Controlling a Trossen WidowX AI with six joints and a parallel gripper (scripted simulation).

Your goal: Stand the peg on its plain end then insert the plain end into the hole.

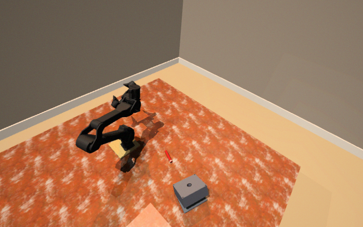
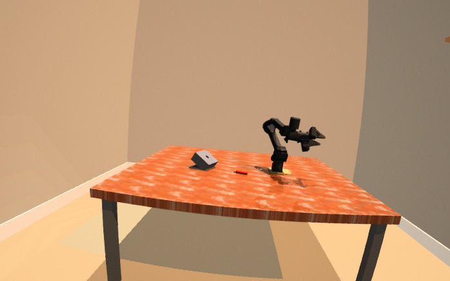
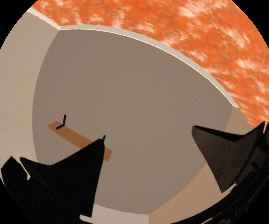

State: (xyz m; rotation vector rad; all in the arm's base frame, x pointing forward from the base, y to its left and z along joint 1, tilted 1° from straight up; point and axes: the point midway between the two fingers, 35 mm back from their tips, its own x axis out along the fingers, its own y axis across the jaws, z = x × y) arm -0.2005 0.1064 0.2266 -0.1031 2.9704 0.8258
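My gripper tip is now 47 cm short of the red peg, 22 cm above it and 4 cm to the right of it. From my gripper tip the other things lie so: sloped panel (68 cm ahead, 18 cm below).
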